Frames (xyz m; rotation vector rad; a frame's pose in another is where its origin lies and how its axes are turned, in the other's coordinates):
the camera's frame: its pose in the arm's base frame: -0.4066 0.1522 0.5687 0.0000 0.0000 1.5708
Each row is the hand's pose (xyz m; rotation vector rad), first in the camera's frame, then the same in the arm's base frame.
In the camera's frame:
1: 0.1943 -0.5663 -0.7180 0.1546 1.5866 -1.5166
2: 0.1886 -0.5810 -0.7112 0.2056 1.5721 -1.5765
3: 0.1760 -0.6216 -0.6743 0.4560 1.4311 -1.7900
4: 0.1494 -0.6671 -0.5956 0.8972 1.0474 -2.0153
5: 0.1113 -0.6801 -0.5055 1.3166 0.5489 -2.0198
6: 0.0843 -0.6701 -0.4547 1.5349 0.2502 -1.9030
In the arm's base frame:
1: 0.1597 0.3465 -0.1493 -0.8946 1.0878 -0.2481
2: 0.1744 0.3408 -0.1425 -0.8468 1.1016 -0.3027
3: 0.2150 0.3282 -0.1056 -0.5877 1.1374 -0.4793
4: 0.2605 0.3016 -0.0269 -0.0879 1.1386 -0.6584
5: 0.2735 0.2635 0.0632 0.4485 1.0898 -0.6780
6: 0.2635 0.2365 0.1140 0.7601 1.0562 -0.6084

